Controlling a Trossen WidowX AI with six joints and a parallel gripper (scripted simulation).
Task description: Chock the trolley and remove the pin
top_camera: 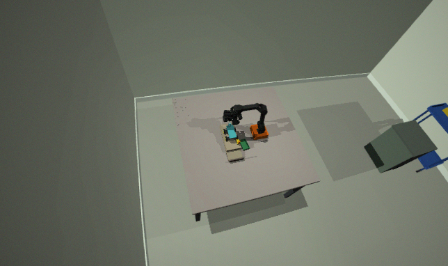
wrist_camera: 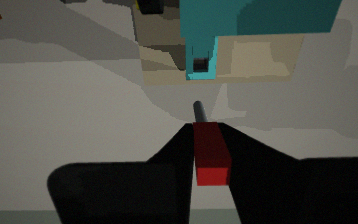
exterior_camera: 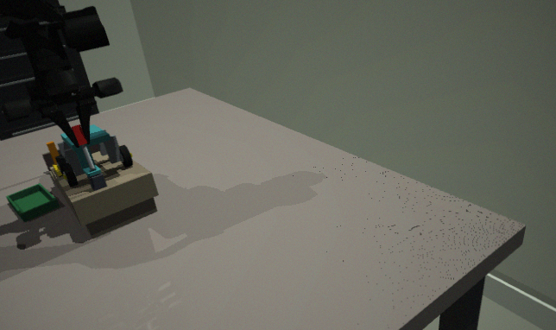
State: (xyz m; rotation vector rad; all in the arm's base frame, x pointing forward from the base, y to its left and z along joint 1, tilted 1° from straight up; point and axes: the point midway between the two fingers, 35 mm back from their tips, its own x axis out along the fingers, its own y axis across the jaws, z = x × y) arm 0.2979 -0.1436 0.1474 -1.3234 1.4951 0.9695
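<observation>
The yellow chock lies 200 mm to the left of my gripper tip, 90 mm below it and 10 mm behind it. Round my gripper tip: teal trolley (110 mm to the left, 60 mm below, 40 mm ahead); then red-headed stop pin (right at my gripper tip).
</observation>
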